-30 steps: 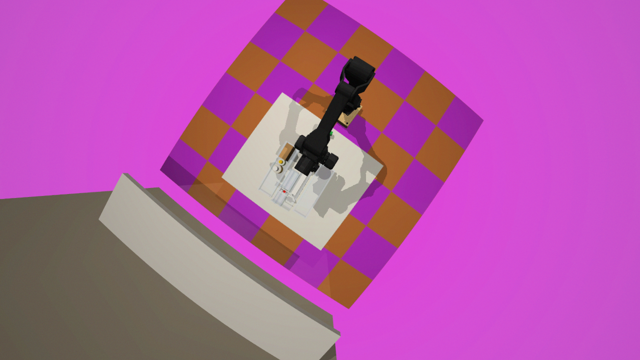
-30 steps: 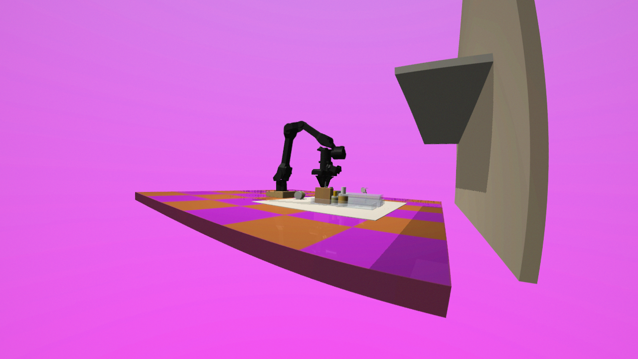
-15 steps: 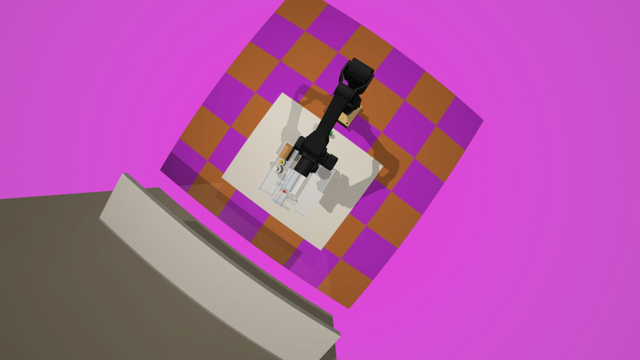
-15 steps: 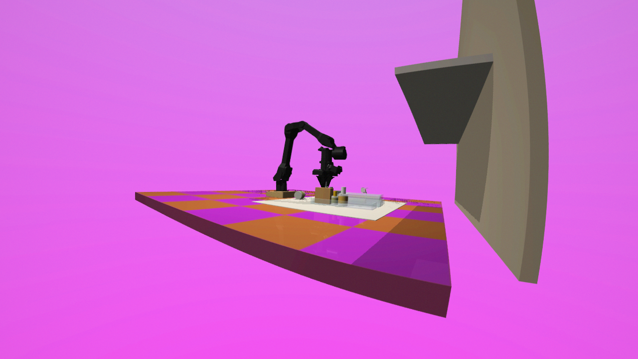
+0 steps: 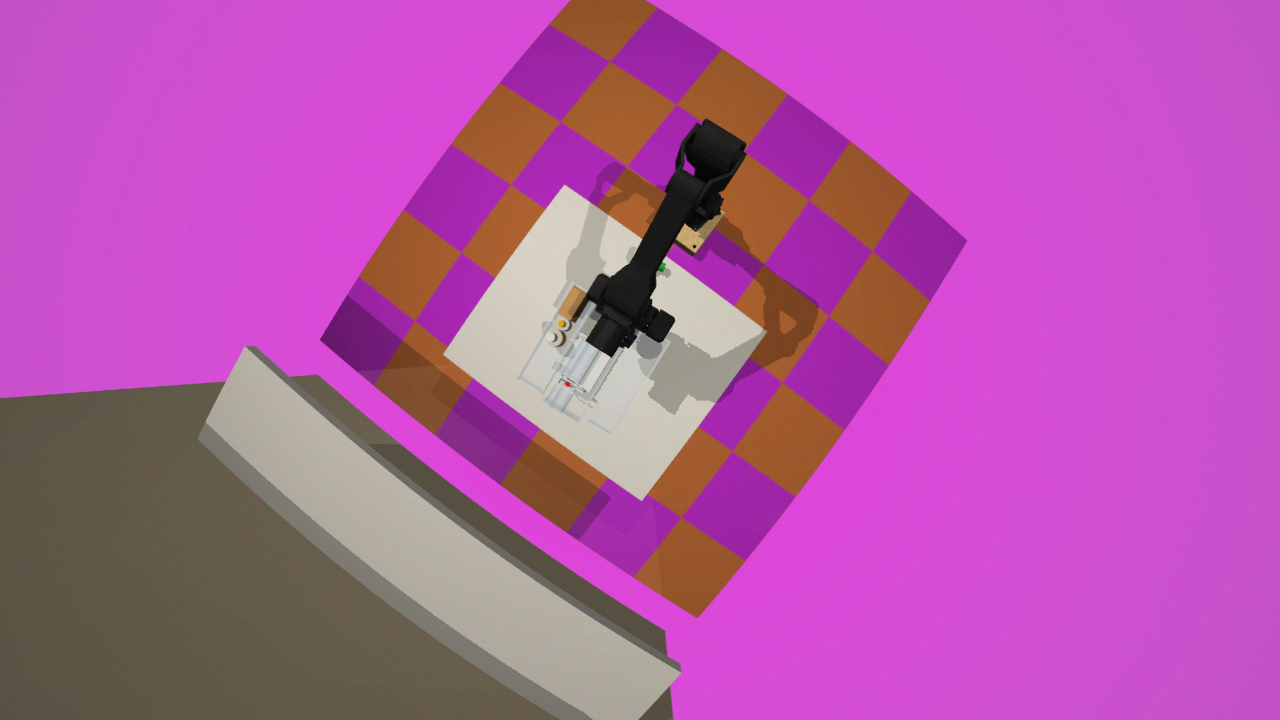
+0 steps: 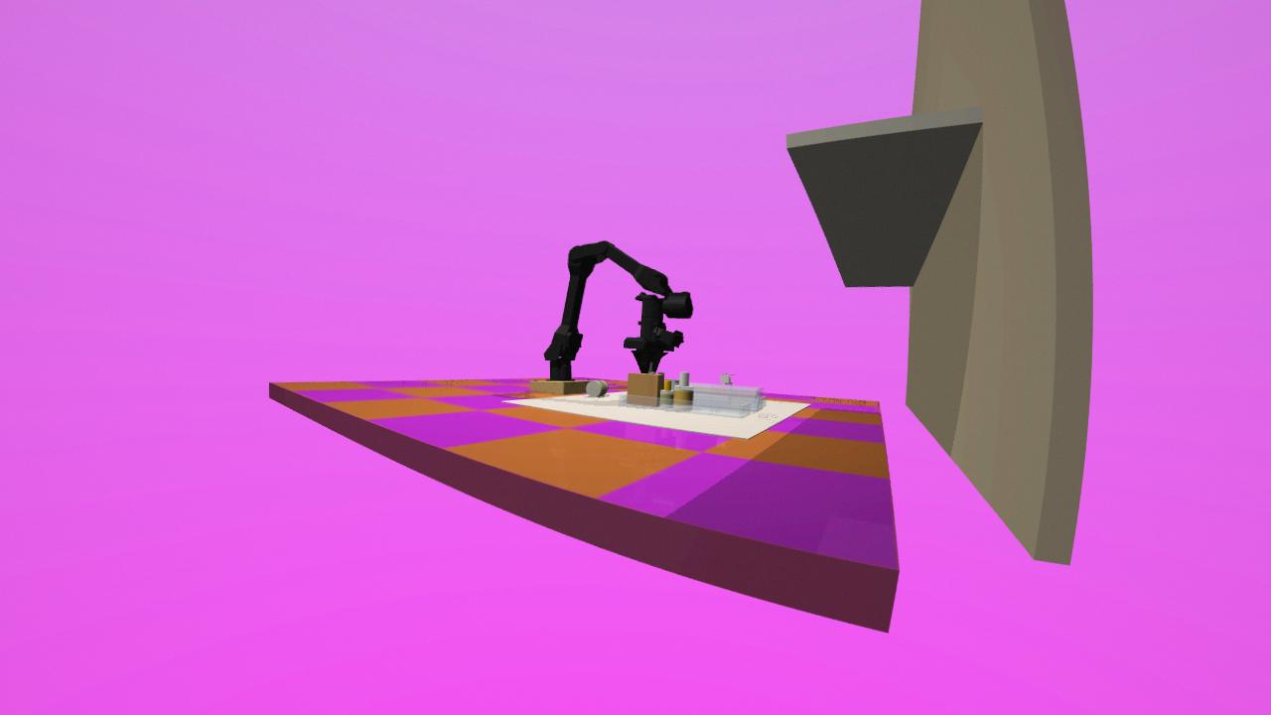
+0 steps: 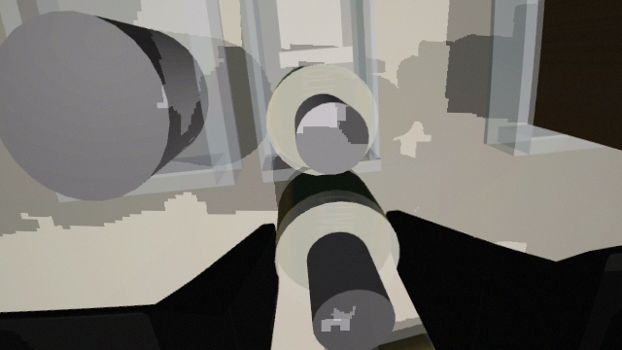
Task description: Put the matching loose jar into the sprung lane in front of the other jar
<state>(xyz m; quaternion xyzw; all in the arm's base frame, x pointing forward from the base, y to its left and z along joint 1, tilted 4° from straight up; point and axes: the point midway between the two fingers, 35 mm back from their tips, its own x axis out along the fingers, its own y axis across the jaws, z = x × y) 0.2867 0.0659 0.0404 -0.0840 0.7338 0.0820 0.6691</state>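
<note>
Now: gripper tip 80 mm short of the brown box, 110 mm to the left of it and 20 mm above it. Round my gripper tip: clear lane rack (180 mm ahead, 20 mm to the left, 40 mm below).
</note>
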